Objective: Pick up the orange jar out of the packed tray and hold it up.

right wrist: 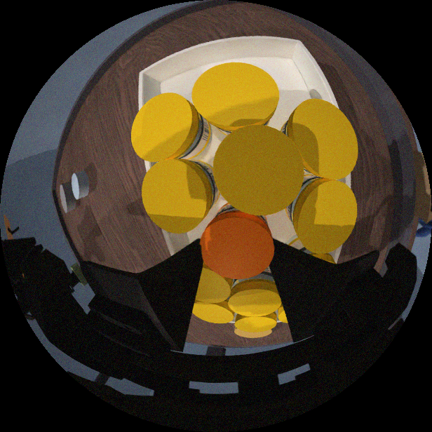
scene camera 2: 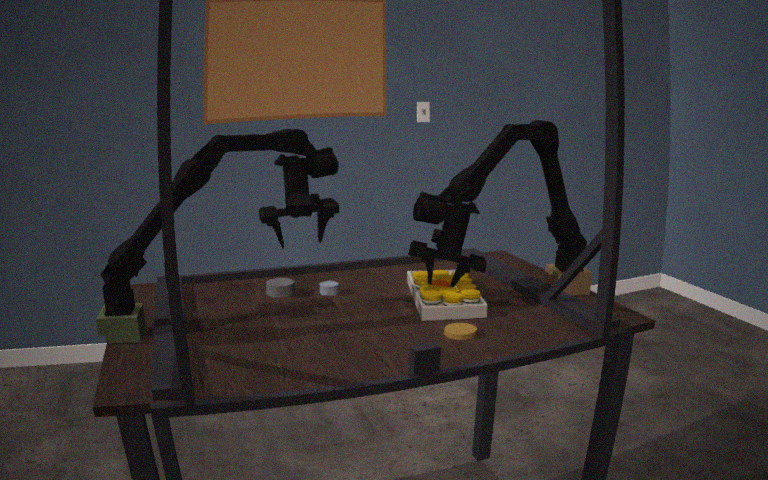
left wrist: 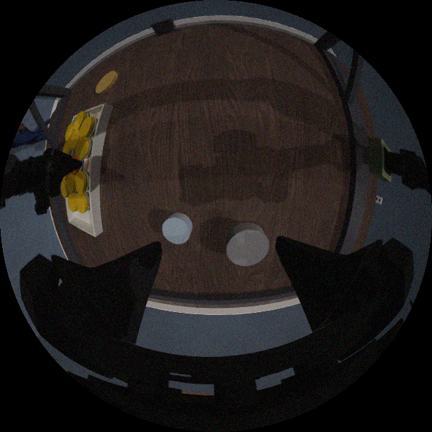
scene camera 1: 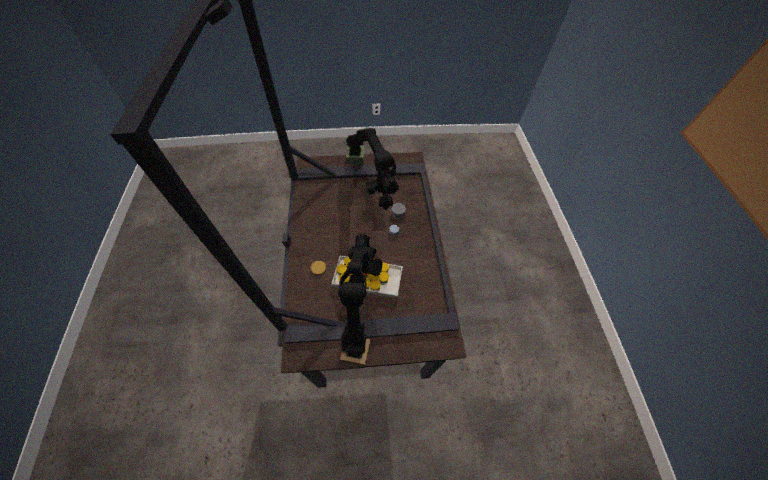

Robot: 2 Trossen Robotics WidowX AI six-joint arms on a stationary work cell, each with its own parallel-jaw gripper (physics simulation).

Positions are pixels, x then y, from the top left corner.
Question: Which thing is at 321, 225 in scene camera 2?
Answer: My left gripper.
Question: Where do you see a grey cylinder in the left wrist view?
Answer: At 246, 244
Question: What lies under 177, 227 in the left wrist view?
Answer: A pale blue cylinder.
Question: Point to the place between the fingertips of my right gripper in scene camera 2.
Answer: At 439, 290
